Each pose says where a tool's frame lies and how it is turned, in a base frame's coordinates. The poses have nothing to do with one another.
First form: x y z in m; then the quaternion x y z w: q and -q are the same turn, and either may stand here.
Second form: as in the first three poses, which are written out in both.
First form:
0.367 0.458 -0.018 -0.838 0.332 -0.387 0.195
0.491 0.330 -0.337 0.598 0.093 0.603 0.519
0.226 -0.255 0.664 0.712 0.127 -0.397 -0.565
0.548 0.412 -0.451 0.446 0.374 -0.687 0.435
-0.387 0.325 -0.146 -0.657 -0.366 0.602 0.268
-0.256 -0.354 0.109 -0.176 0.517 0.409 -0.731
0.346 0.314 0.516 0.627 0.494 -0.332 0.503
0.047 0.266 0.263 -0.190 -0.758 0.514 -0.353
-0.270 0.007 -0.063 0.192 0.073 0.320 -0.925
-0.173 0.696 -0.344 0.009 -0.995 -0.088 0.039
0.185 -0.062 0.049 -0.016 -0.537 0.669 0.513
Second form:
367 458 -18 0.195 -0.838 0.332 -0.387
491 330 -337 0.519 0.598 0.093 0.603
226 -255 664 0.565 -0.712 -0.127 0.397
548 412 -451 0.435 0.446 0.374 -0.687
-387 325 -146 0.268 -0.657 -0.366 0.602
-256 -354 109 0.731 0.176 -0.517 -0.409
346 314 516 0.503 0.627 0.494 -0.332
47 266 263 0.353 0.190 0.758 -0.514
-270 7 -63 0.925 -0.192 -0.073 -0.320
-173 696 -344 0.039 0.009 -0.995 -0.088
185 -62 49 0.513 -0.016 -0.537 0.669

